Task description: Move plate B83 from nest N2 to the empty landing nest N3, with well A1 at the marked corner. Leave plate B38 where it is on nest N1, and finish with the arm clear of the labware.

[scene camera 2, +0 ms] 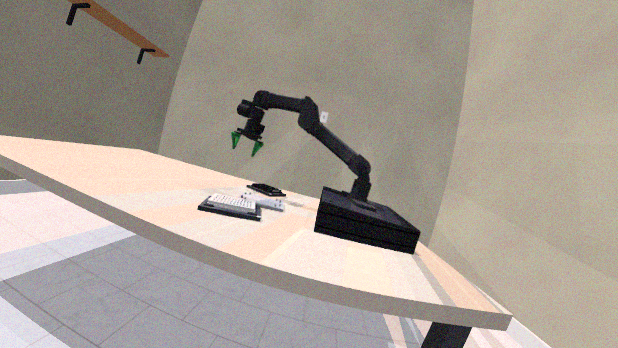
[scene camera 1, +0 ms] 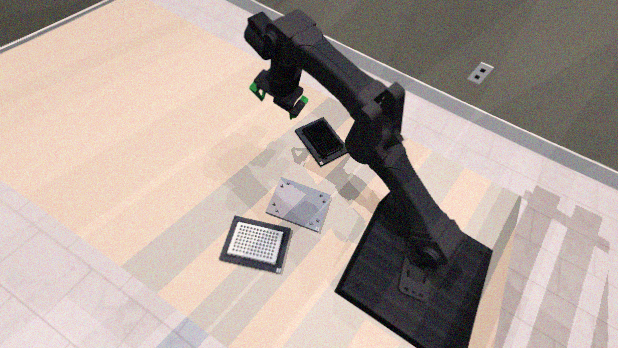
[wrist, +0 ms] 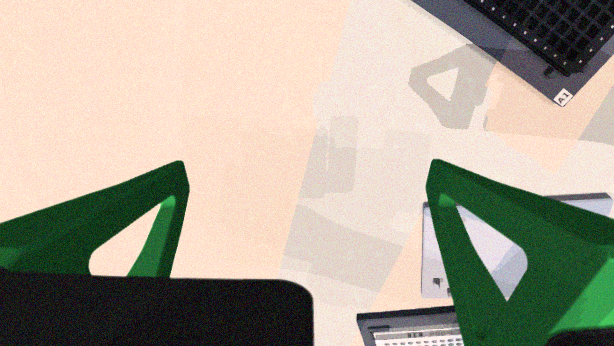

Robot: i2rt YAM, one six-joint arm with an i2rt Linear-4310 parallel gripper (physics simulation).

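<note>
A white 96-well plate [scene camera 1: 255, 242] [scene camera 2: 231, 202] [wrist: 420, 341] sits on a dark nest [scene camera 1: 227, 251] [wrist: 407, 317]; its printed name is too small to read surely. A black well plate [scene camera 1: 322, 136] [scene camera 2: 268, 188] [wrist: 570, 30] sits on another dark nest [scene camera 1: 312, 153] [wrist: 525, 66], whose corner tag [wrist: 563, 97] reads A1. I cannot tell which plate is B83. The empty silver nest [scene camera 1: 300, 205] [scene camera 2: 272, 204] [wrist: 432, 250] lies between them, with small pegs. My gripper [scene camera 1: 276, 107] [scene camera 2: 244, 152] [wrist: 307, 173] is open and empty, high above the table, left of the black plate in the wrist view.
The arm's black base block [scene camera 1: 370, 280] [scene camera 2: 365, 225] stands on the table [scene camera 1: 125, 125] [scene camera 2: 305, 250], near the silver nest. A wooden shelf [scene camera 2: 120, 27] is on the wall at upper left in the second scene view. Shadows of the arm fall across the table.
</note>
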